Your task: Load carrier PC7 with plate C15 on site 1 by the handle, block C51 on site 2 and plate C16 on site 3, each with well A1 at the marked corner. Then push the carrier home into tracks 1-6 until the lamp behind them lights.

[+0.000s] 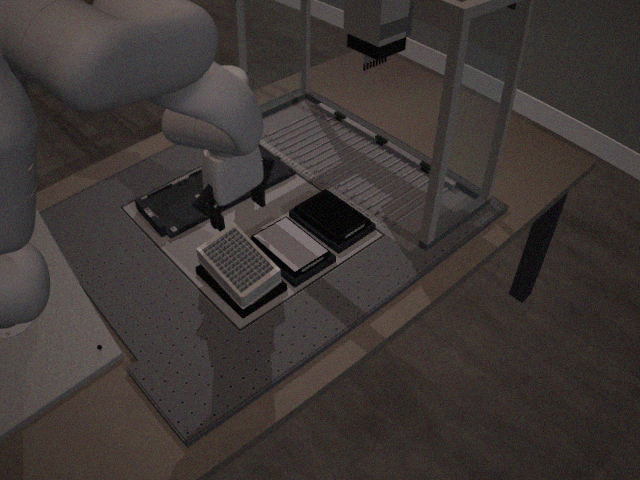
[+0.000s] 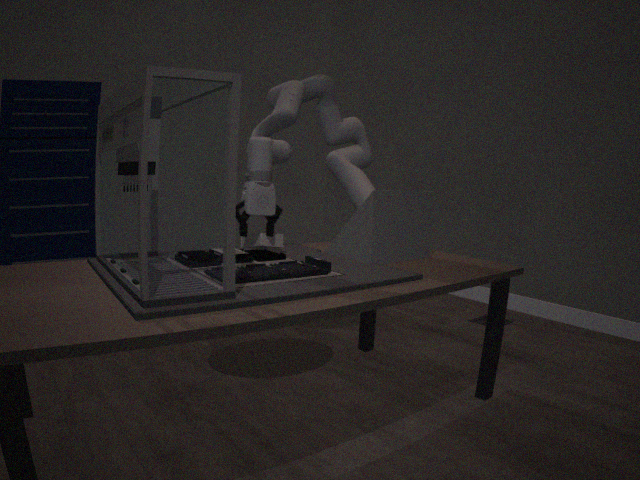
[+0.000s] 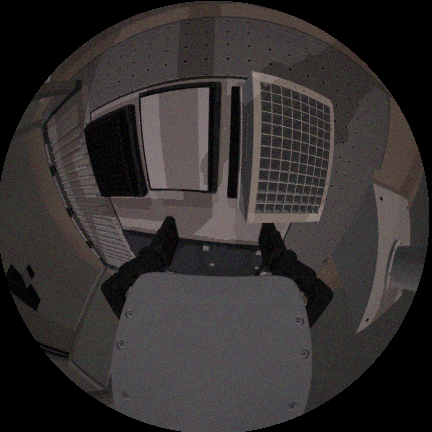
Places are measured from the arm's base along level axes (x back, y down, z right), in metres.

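Pixels of known places: gripper, between the fingertips: (image 1: 239, 215) (image 2: 256, 236) (image 3: 218, 228); arm's base, origin of its link: (image 2: 377, 217) (image 3: 393, 265).
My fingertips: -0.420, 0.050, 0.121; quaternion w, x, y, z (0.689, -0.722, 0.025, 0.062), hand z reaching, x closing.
For each thing: its top centre in the pictures, then the offset to it from my fingertips, as dx, dy, dz. "pt": a spot on its surface instead. Level surfaces: height alone.
- white deep-well block, centre of its top: (image 3: 306, 162) (image 1: 236, 249) (image 2: 261, 229) +0.071, -0.011, +0.065
- low pale-topped plate, centre of its top: (image 3: 172, 141) (image 1: 290, 243) (image 2: 229, 250) -0.043, +0.051, +0.082
- black plate, centre of its top: (image 3: 105, 160) (image 1: 332, 213) (image 2: 197, 253) -0.157, +0.051, +0.090
- dark carrier, centre of its top: (image 1: 215, 179) (image 3: 189, 268) (image 2: 268, 263) -0.085, +0.047, -0.157
- pipetting head, a spot on its surface: (image 1: 376, 43) pt -0.345, -0.224, +0.042
- perforated deck, height of its surface: dy +0.077
- pale mat, height of its surface: dy +0.077
My gripper (image 1: 238, 210) (image 2: 256, 235) (image 3: 218, 228) is open and empty, low behind the row of labware, with one finger beside the deep-well block; contact cannot be told. The white deep-well block (image 1: 237, 262) (image 3: 295, 150) looks tilted on its black nest (image 1: 244, 311), its side toward the middle nest raised. A low pale-topped plate (image 1: 292, 242) (image 3: 175, 140) sits in the middle nest. A black plate (image 1: 330, 211) (image 3: 112, 150) sits in the nest nearest the tracks. The dark carrier (image 1: 173, 204) (image 2: 268, 270) (image 3: 215, 259) lies behind the gripper. Labels and marked corners cannot be read.
The slatted tracks (image 1: 351, 165) (image 3: 75, 170) lie within an upright frame, whose post (image 1: 443, 144) (image 2: 231, 180) rises at the near side. A pipetting head (image 1: 376, 43) hangs above them. A perforated deck (image 1: 170, 356) borders the pale mat (image 1: 190, 242). No lit lamp shows.
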